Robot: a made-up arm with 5 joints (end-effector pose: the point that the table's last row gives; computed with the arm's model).
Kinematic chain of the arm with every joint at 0, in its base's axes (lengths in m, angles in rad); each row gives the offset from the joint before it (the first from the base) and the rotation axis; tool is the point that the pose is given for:
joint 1: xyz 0 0 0.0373 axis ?
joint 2: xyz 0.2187 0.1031 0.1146 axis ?
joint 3: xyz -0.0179 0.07 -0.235 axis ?
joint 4: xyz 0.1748 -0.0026 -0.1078 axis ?
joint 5: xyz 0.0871 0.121 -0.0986 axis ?
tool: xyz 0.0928 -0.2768 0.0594
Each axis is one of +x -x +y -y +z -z.
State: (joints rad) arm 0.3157 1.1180 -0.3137 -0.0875 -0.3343
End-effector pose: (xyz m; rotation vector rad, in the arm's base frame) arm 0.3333 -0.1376 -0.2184 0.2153 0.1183 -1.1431
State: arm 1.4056 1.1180 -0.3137 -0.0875 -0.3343
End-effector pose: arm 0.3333 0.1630 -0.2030 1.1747 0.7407 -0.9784
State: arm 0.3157 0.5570 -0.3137 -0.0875 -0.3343
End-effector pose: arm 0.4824 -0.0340 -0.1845 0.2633 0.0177 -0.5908
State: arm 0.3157 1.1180 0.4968 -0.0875 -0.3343
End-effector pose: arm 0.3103 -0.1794 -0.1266 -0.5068 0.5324 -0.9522
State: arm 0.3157 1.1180 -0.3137 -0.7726 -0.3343
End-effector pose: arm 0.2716 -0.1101 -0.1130 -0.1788 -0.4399 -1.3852
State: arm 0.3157 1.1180 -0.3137 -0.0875 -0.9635
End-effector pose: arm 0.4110 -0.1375 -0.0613 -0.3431 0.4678 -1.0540
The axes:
joint 1: +x
joint 2: -z
joint 3: -x
joint 4: +y
joint 5: +x

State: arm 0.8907 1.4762 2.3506 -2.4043 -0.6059
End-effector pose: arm 0.2893 0.1154 0.1482 -0.8456 -0.8772 0.8094
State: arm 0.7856 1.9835 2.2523 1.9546 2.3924
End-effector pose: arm 0.1006 0.4490 0.1423 1.5424 0.0337 2.7064
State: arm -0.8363 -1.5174 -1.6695 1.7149 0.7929
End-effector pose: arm -0.1170 -0.1581 -0.1061 -0.0125 -3.0073 0.0732
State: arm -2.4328 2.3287 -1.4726 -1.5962 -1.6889
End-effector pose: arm 0.2471 -0.0135 -0.0997 -1.0069 2.4020 1.1088
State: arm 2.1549 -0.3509 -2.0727 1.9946 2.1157
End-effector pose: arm -0.0425 -0.1506 0.0421 0.2089 -1.2321 -1.9441
